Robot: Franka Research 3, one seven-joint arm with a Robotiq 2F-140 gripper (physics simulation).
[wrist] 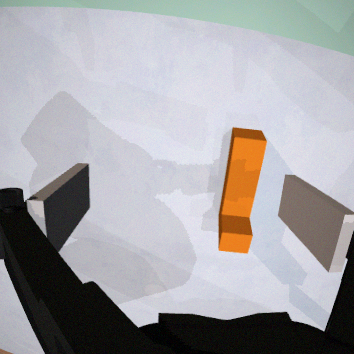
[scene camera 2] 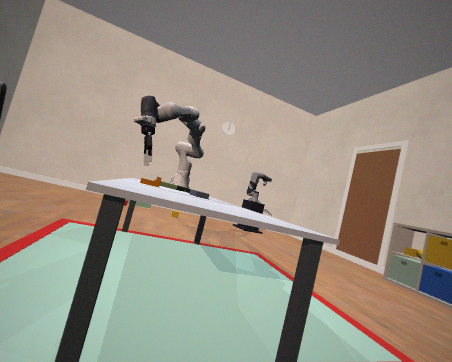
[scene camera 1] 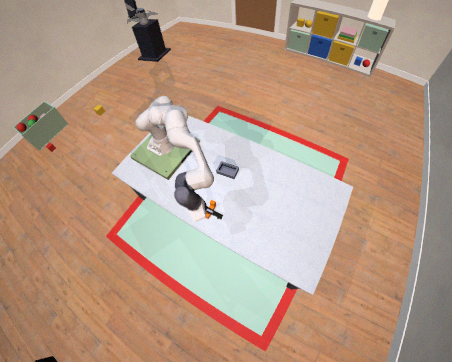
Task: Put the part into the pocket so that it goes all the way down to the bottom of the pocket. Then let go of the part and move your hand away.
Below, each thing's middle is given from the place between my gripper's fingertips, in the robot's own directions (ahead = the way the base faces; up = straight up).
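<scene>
My gripper: 5 cm past the orange L-shaped block [wrist: 247, 146], 5 cm right of it, 9 cm above it.
</scene>
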